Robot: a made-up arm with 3 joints. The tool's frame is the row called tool.
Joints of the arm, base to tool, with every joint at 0 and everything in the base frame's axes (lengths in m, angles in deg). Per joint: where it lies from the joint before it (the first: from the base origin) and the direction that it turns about. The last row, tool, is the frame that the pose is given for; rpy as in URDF.
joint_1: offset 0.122 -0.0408 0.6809 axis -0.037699 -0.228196 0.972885
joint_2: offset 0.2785 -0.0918 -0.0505 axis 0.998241 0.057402 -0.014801
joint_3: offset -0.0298 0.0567 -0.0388 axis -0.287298 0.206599 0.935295
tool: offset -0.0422 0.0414 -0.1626 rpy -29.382 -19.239 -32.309
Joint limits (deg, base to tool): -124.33..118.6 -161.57..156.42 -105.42..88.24
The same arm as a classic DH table. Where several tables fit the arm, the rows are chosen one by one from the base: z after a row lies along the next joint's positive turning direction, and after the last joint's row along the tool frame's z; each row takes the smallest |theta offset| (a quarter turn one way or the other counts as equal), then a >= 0, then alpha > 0; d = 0 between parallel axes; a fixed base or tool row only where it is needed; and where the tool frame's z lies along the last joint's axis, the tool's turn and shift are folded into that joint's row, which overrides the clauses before.
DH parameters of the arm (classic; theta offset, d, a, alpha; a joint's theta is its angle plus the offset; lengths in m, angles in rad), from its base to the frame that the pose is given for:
base (fixed): -0.1637 0.5952 0.127 0.2334
joint_1: -1.3588 0.0671 0.1154 -1.636
joint_2: -0.4629 0.2388 -0.0658 1.8637
joint_3: 0.8624 -0.1756 -0.1121 -0.4923
tool (fixed): 0.0536 0.0211 0 0
Joint limits (rad, base to tool): -2.17..2.07 -2.8199..2.73 -1.8399..1.5401

